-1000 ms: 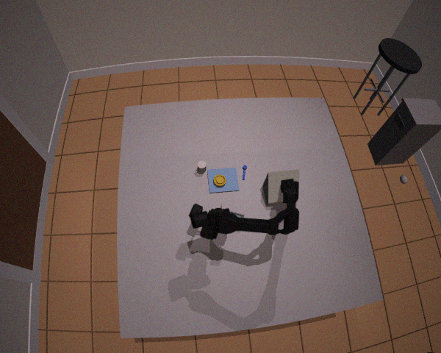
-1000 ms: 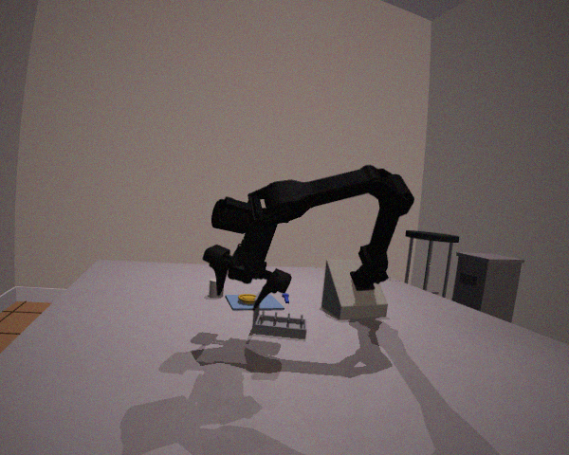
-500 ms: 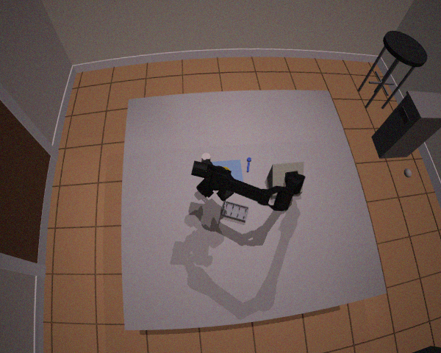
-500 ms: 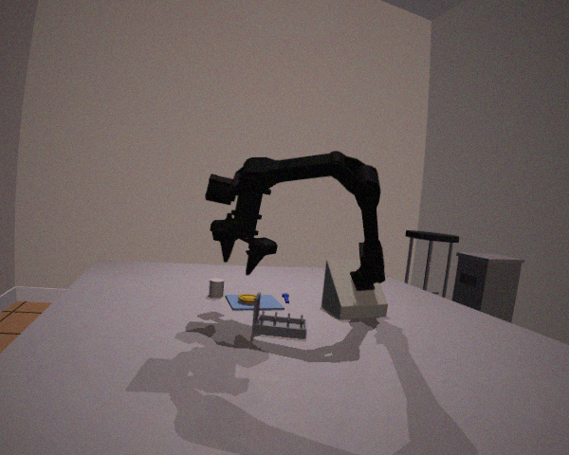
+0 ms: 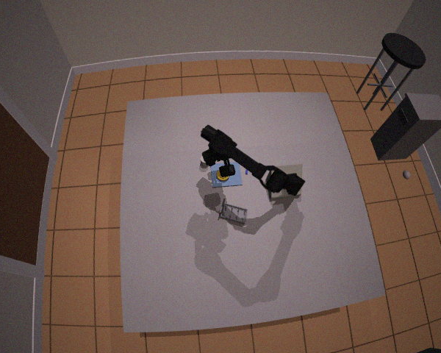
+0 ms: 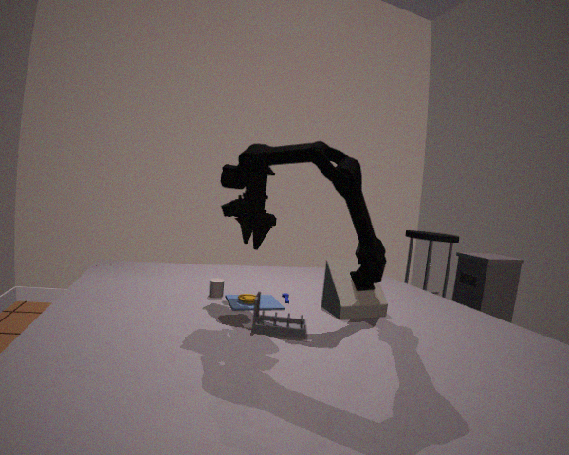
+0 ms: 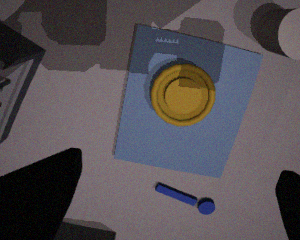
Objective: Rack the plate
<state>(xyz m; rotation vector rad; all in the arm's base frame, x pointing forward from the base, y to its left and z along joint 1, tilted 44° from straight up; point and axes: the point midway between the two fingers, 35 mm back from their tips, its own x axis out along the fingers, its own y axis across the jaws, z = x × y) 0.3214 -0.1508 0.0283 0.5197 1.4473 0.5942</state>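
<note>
My gripper tip is 160 mm above the yellow plate, 20 mm to the left of it and 10 mm past it. Round my gripper tip: blue mat 170 mm below, 30 mm behind, 20 mm to the right; blue spoon 170 mm below, 150 mm behind, 60 mm to the right; white cup 150 mm below, 100 mm to the right, 70 mm ahead.
</note>
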